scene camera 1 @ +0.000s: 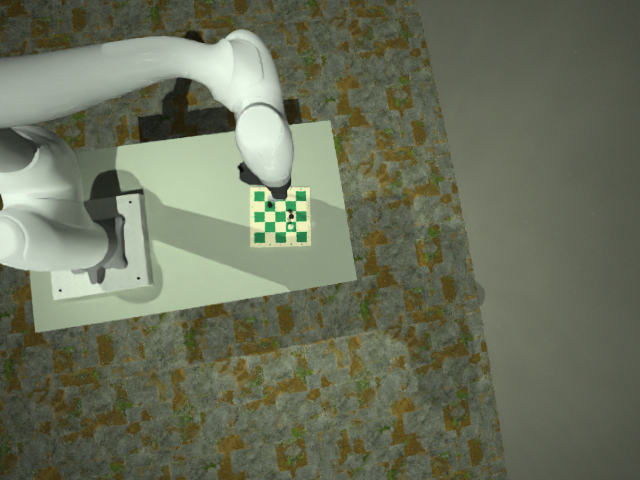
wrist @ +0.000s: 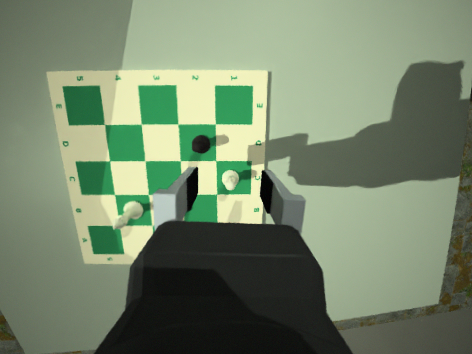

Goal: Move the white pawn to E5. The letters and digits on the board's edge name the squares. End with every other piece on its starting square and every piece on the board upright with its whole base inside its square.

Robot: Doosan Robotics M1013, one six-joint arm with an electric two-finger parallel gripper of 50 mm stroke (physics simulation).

Observation:
In view: the gripper [wrist: 229,181] and a chessboard [scene camera 1: 268,226].
The chessboard shows as well in the wrist view [wrist: 123,134].

